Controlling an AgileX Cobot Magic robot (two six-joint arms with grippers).
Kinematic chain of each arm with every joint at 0, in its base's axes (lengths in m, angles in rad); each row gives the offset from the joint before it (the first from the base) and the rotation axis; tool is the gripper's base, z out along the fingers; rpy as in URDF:
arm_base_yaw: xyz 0 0 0.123 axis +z
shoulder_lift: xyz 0 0 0 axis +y
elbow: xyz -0.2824 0 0.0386 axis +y
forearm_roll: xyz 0.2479 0 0.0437 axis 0.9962 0 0.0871
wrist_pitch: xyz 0 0 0 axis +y
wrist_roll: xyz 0.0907 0 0.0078 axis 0.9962 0 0.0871
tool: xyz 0 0 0 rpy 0 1.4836 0
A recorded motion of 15 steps. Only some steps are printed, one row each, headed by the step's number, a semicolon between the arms.
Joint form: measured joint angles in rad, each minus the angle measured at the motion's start. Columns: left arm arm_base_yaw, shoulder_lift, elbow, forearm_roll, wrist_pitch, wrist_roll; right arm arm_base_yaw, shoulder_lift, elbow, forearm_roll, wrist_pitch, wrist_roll.
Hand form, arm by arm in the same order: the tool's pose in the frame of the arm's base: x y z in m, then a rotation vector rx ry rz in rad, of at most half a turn. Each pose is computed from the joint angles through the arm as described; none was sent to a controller.
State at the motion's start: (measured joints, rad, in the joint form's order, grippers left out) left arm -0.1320 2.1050 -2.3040 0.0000 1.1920 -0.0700; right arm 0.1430 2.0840 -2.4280 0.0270 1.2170 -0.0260
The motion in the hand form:
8: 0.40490 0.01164 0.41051 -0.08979 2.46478 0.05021; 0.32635 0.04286 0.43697 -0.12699 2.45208 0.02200
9: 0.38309 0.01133 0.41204 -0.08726 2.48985 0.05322; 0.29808 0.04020 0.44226 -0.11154 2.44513 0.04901
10: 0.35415 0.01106 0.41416 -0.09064 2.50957 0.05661; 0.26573 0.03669 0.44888 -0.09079 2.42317 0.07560
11: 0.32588 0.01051 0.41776 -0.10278 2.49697 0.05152; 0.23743 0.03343 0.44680 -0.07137 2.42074 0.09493
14: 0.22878 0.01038 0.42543 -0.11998 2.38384 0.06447; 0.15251 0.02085 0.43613 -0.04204 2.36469 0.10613
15: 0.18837 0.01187 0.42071 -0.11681 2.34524 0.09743; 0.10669 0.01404 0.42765 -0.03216 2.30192 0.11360
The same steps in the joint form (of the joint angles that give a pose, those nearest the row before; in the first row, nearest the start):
8: 0.1500 -0.2480 0.2190 0.0510 0.0200 0.0140; -0.0010 -0.5020 0.6010 -0.0710 0.0010 0.0650
9: 0.1500 -0.3330 0.3300 0.0520 0.0190 0.0160; -0.0010 -0.6010 0.6910 -0.0550 0.0010 0.0770
10: 0.1500 -0.4410 0.4610 0.0550 0.0160 0.0130; -0.0010 -0.7120 0.7780 -0.0420 0.0010 0.0930
11: 0.1500 -0.5480 0.5780 0.0550 -0.0060 0.0020; -0.0010 -0.8120 0.8740 -0.0330 0.0010 0.1090
14: 0.1500 -0.9090 0.9090 0.0770 -0.0870 -0.0200; -0.0010 -1.1190 1.1230 -0.0380 0.0020 0.1320
15: 0.1500 -1.0580 1.0330 0.1050 -0.0990 -0.0210; -0.0011 -1.2930 1.2340 -0.0409 0.0020 0.1389

